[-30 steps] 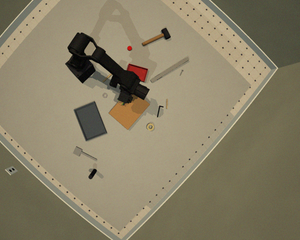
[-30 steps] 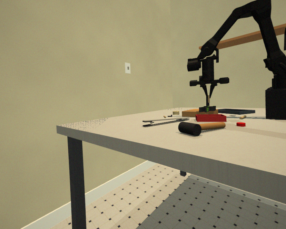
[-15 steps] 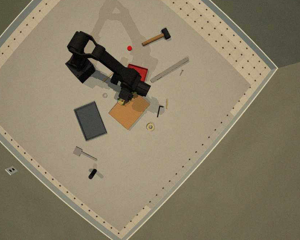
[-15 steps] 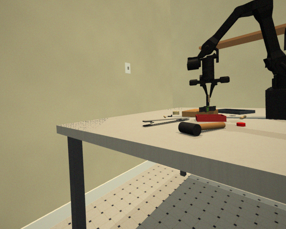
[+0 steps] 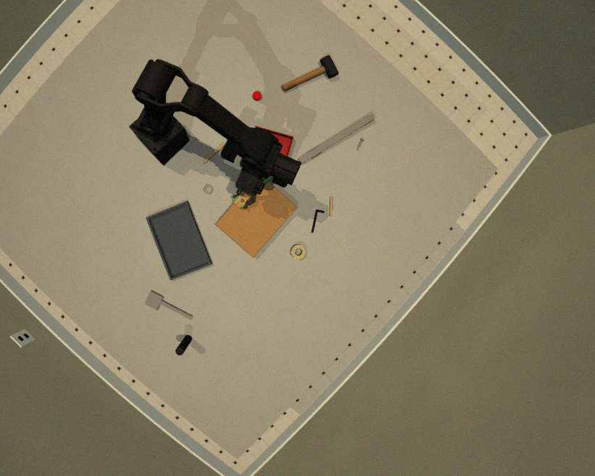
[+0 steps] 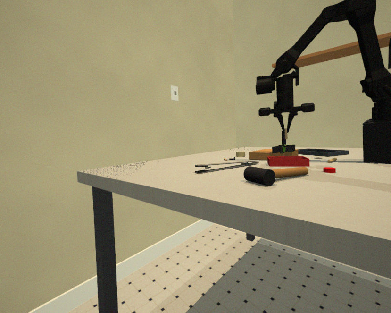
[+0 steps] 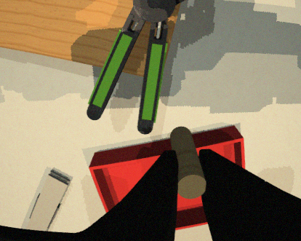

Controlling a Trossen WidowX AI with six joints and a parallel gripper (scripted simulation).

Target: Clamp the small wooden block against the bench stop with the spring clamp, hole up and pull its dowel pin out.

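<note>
The red tray is 2 cm behind my hand, 8 cm to the left of it and 14 cm below it. Also, from my hand: small wooden block 2 cm ahead, 10 cm to the right, 10 cm below; then bench stop 1 cm ahead, 11 cm to the right, 10 cm below; then dowel pin 4 cm below.
</note>
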